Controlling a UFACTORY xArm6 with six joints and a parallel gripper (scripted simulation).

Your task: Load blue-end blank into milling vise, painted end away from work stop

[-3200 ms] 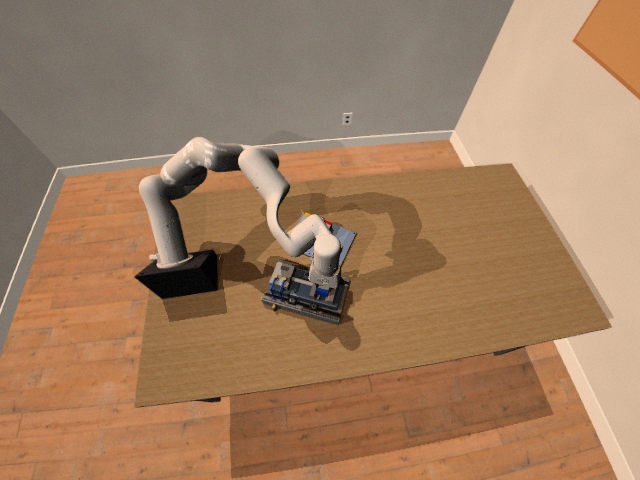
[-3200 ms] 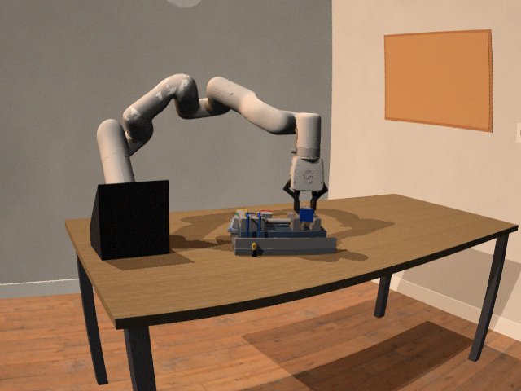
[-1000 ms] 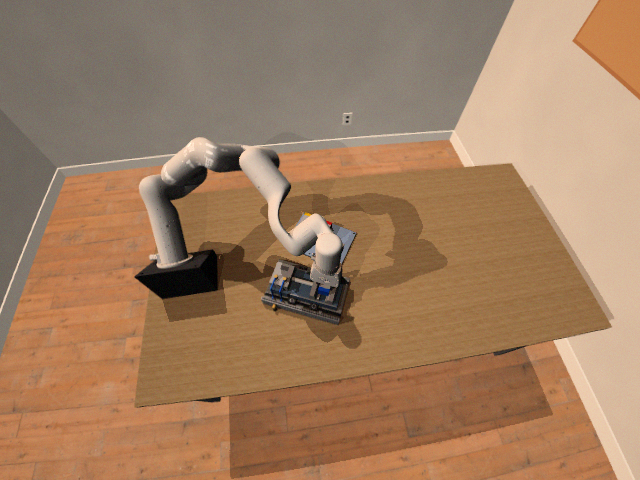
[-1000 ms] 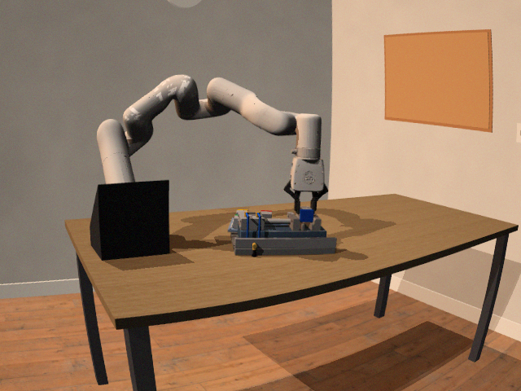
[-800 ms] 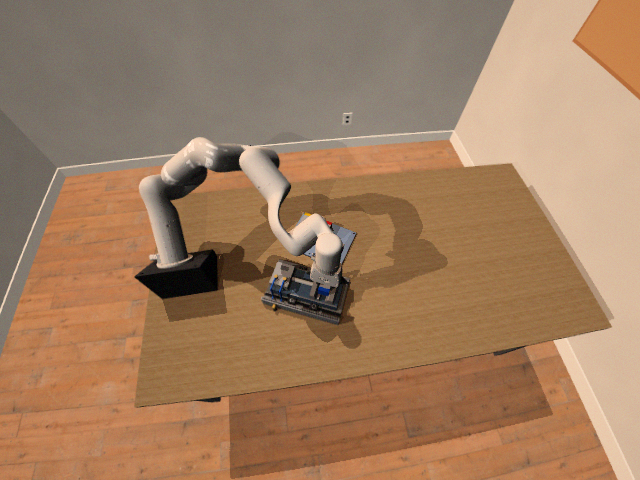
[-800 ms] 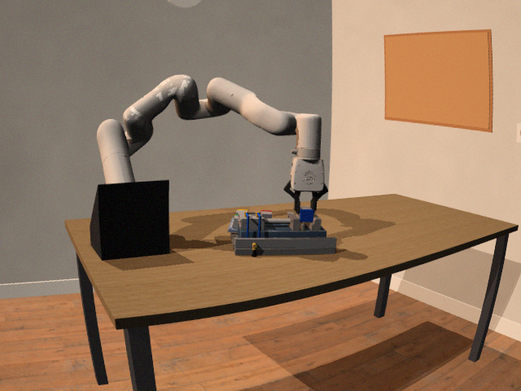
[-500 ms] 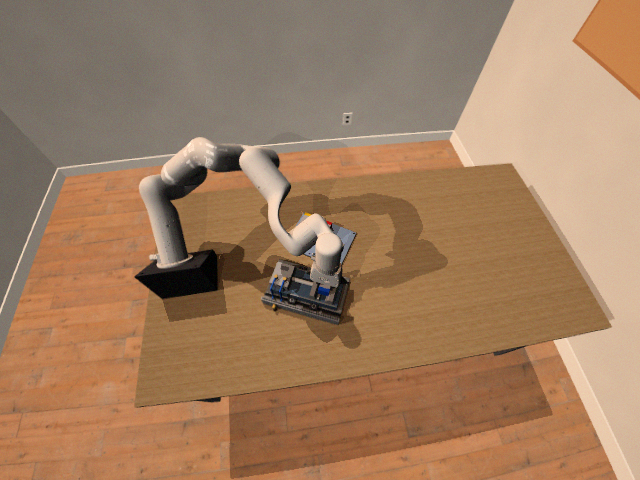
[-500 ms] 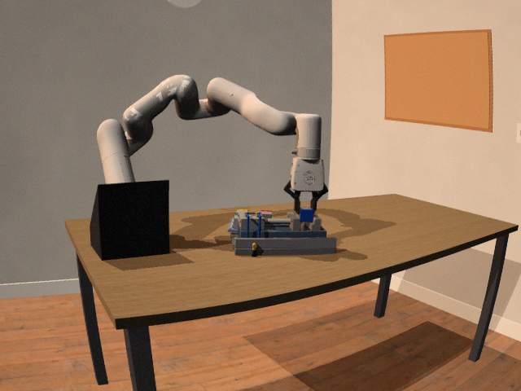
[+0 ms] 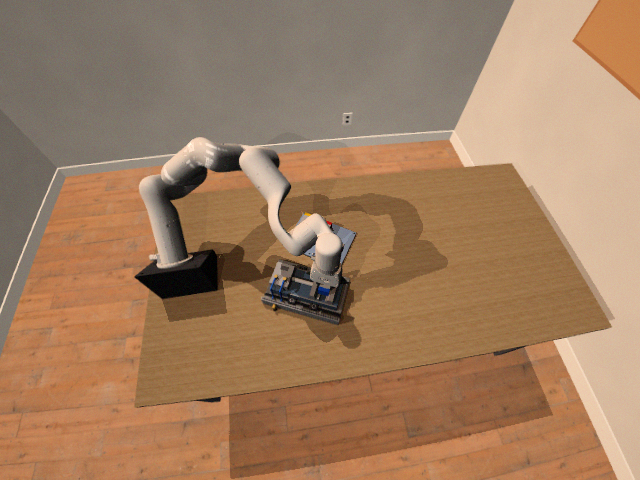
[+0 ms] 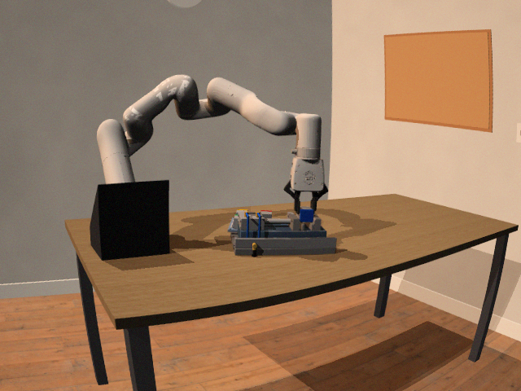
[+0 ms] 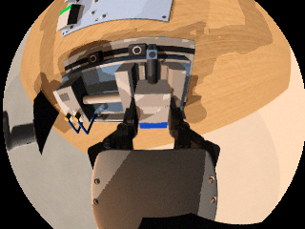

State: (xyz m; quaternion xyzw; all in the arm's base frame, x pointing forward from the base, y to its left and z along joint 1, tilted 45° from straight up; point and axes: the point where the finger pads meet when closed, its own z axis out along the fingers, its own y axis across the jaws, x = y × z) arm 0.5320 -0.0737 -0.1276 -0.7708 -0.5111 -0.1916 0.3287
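The blue-ended blank is 2 cm below my hand. From my hand the other things lie so: work stop rod (2 cm ahead, 4 cm to the left, 3 cm below); then milling vise (6 cm behind, 3 cm to the left, 8 cm below); then fixed jaw (3 cm ahead, 1 cm to the right, 5 cm below).
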